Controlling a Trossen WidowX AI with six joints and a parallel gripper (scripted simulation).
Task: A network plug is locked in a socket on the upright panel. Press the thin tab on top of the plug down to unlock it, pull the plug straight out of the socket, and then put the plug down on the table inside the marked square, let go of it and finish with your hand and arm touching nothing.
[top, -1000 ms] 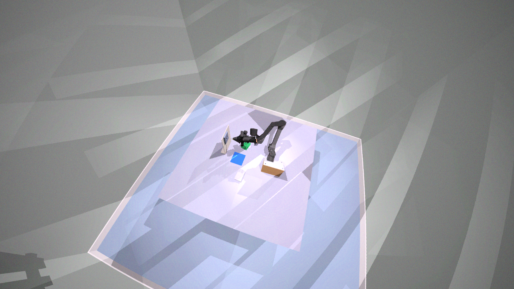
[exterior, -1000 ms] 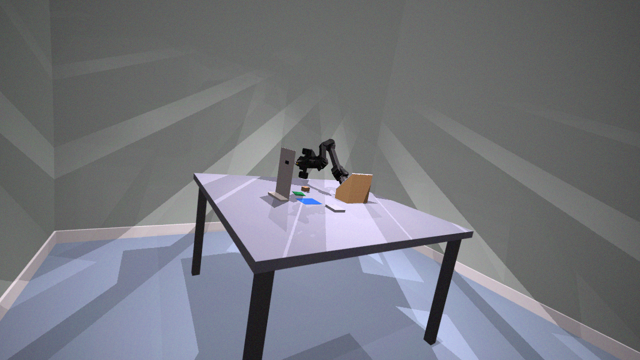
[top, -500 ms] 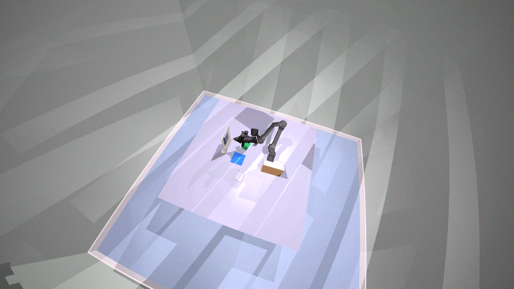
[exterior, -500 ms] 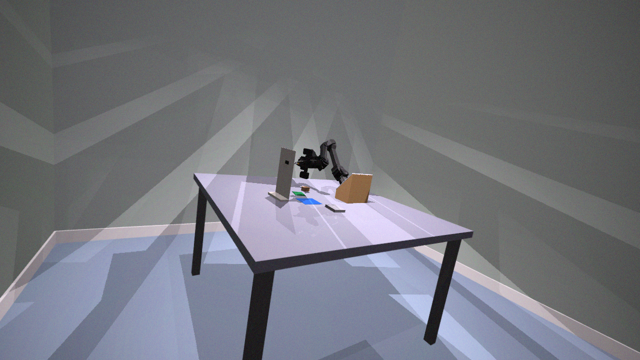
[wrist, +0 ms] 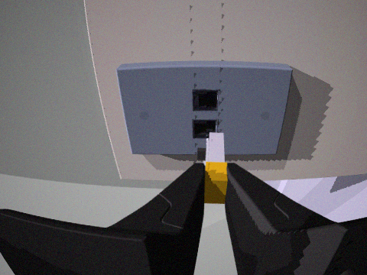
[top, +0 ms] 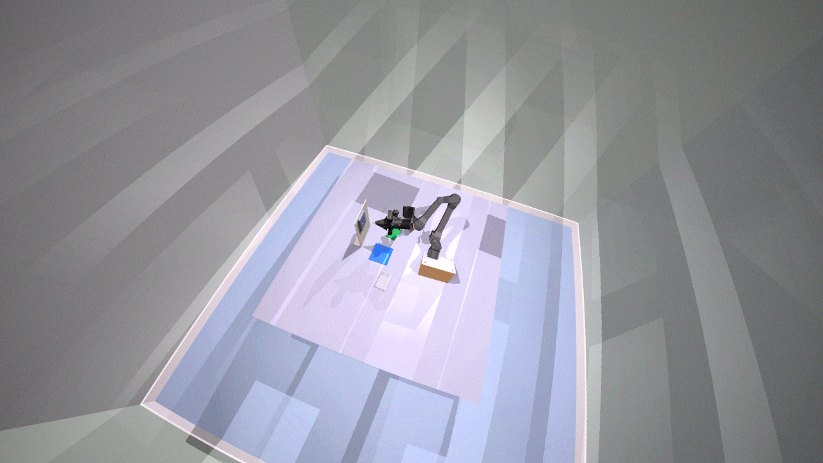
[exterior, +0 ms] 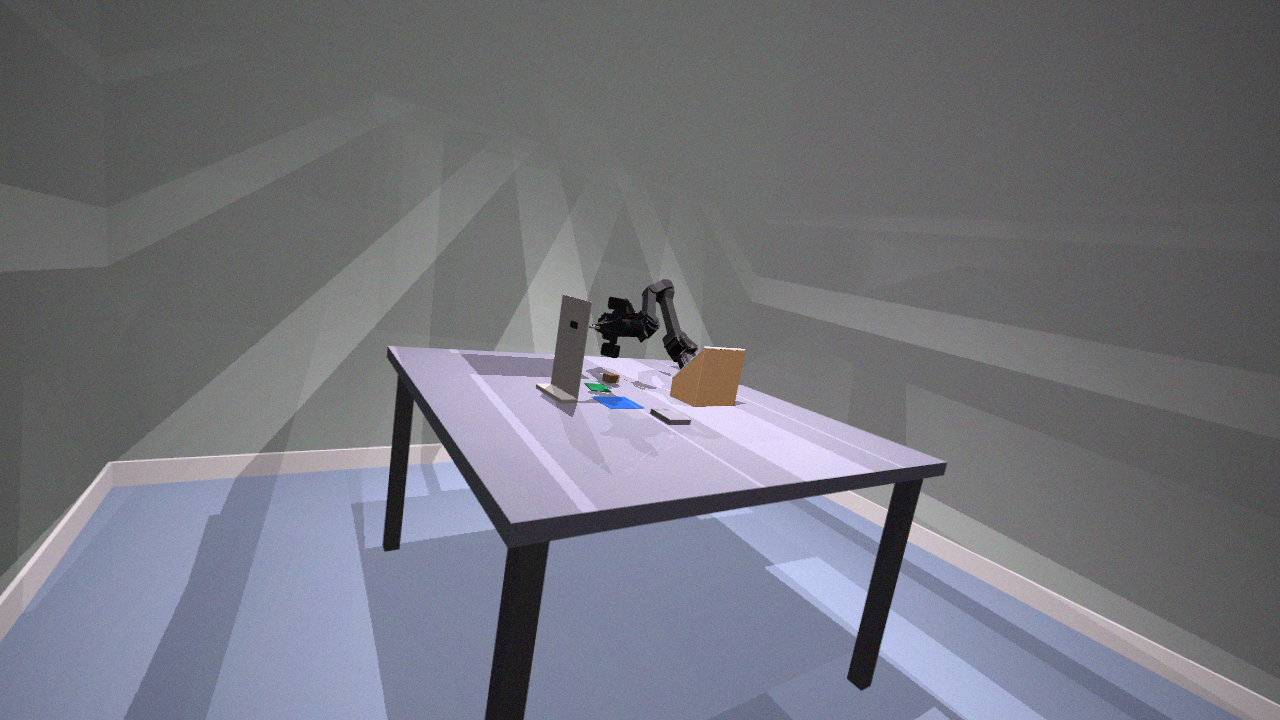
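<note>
My gripper tip is now 210 mm above the blue square, 90 mm to the right of it and 70 mm past it. Also, from my gripper tip: network plug: 10 mm ahead; then upright panel: 90 mm ahead, 80 mm below, 10 mm to the left; then small block: 200 mm below, 180 mm behind, 170 mm to the right.
</note>
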